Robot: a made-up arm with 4 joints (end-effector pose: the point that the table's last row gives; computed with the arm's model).
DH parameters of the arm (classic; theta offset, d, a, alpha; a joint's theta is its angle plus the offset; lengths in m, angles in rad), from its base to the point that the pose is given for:
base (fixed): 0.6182 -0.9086 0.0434 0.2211
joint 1: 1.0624 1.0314 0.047 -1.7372
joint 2: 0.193 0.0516 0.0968 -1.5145
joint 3: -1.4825 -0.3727 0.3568 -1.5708
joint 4: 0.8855 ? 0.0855 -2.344
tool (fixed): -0.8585 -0.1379 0 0
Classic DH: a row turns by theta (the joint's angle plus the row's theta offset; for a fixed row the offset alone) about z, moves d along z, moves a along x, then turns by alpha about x.
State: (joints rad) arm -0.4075 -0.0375 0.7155 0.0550
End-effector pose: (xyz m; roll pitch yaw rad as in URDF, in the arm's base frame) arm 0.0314 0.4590 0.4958 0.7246 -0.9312 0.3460
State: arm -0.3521 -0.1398 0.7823 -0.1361
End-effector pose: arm 0.0138 0.4199 0.5226 0.5251 -1.0109 0.5024
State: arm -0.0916 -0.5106 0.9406 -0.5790
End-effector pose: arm -0.0737 0.2033 0.6278 0.1840 -1.2147 0.8603
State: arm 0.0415 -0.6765 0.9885 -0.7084
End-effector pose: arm -0.0974 0.0797 0.6603 0.2096 -1.3031 0.8985
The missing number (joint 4, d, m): -0.0306
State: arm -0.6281 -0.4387 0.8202 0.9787
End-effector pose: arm 0.1474 0.2326 0.7331 2.1278 -0.3026 -0.8925
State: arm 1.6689 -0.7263 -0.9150 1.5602
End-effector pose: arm 0.5909 -0.5056 0.3162 1.8744 -0.6483 -2.8966
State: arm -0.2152 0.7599 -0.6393 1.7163
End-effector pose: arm -0.1322 0.2782 0.4805 1.8096 0.8151 0.7691
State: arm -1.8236 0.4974 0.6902 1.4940
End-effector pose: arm 0.8866 -0.0158 0.1344 1.2722 -0.1660 -1.8274
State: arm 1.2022 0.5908 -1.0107 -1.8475
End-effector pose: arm -0.0296 -0.4754 0.2900 -0.4720 0.2524 -1.4863
